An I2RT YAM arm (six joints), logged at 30 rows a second.
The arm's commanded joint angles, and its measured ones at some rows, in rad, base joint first. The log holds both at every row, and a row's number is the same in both.
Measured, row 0:
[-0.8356 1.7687 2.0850 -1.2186 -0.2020 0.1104]
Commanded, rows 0 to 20:
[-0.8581 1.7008 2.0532 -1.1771 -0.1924 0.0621]
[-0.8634 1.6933 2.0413 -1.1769 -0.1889 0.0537]
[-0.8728 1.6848 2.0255 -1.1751 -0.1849 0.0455]
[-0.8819 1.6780 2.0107 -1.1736 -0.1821 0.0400]
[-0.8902 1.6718 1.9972 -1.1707 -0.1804 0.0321]
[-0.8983 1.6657 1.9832 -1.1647 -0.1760 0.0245]
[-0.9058 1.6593 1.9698 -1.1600 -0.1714 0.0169]
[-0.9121 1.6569 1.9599 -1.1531 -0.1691 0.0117]
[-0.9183 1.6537 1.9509 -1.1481 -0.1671 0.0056]
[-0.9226 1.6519 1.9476 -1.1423 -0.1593 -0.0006]
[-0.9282 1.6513 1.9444 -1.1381 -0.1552 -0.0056]
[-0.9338 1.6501 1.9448 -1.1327 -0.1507 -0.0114]
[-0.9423 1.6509 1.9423 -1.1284 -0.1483 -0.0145]
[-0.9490 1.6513 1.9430 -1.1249 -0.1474 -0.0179]
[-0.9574 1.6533 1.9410 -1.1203 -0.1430 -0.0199]
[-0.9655 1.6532 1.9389 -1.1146 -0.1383 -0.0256]
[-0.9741 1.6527 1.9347 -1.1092 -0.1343 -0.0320]
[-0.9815 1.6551 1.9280 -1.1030 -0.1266 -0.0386]
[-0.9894 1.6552 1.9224 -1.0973 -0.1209 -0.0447]
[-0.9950 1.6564 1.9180 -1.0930 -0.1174 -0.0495]
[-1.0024 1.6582 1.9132 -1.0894 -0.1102 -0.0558]
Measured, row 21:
[-0.9787 1.6810 1.9228 -1.1770 -0.1467 -0.0250]
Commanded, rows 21 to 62:
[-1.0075 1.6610 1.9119 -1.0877 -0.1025 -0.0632]
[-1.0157 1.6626 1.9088 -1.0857 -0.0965 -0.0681]
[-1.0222 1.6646 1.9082 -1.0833 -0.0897 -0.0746]
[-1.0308 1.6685 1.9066 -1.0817 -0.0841 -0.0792]
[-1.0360 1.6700 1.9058 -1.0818 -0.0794 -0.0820]
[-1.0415 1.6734 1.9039 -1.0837 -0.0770 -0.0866]
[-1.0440 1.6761 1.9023 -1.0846 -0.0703 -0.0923]
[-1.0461 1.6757 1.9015 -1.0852 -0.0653 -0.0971]
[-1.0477 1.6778 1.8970 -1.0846 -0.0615 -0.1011]
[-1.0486 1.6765 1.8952 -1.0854 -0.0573 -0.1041]
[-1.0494 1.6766 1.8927 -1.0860 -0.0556 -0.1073]
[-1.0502 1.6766 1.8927 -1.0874 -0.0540 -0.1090]
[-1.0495 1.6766 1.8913 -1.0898 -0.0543 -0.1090]
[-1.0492 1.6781 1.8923 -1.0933 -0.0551 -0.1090]
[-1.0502 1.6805 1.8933 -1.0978 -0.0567 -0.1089]
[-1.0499 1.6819 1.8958 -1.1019 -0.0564 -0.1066]
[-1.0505 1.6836 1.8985 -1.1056 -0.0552 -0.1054]
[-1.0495 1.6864 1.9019 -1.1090 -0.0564 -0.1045]
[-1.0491 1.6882 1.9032 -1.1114 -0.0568 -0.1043]
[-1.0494 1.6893 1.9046 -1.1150 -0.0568 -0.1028]
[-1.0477 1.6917 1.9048 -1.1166 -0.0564 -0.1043]
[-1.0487 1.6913 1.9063 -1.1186 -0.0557 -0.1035]
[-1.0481 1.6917 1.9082 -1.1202 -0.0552 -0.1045]
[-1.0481 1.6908 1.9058 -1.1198 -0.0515 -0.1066]
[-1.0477 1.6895 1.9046 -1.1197 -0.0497 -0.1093]
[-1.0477 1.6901 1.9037 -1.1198 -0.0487 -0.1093]
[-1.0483 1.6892 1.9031 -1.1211 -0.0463 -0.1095]
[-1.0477 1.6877 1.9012 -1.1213 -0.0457 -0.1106]
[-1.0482 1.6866 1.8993 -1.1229 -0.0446 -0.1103]
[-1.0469 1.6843 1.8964 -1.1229 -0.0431 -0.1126]
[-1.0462 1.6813 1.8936 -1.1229 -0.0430 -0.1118]
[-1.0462 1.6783 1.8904 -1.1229 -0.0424 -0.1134]
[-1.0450 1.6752 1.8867 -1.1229 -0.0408 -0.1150]
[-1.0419 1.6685 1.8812 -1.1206 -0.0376 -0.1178]
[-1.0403 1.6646 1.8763 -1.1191 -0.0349 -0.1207]
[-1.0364 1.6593 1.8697 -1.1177 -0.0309 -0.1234]
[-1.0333 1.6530 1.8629 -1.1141 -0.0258 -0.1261]
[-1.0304 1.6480 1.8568 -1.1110 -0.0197 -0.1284]
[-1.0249 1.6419 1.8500 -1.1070 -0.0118 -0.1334]
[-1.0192 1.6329 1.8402 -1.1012 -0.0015 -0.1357]
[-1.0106 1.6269 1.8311 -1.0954 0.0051 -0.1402]
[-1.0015 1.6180 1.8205 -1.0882 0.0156 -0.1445]
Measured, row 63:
[-1.0248 1.6524 1.8442 -1.1187 -0.0162 -0.1249]
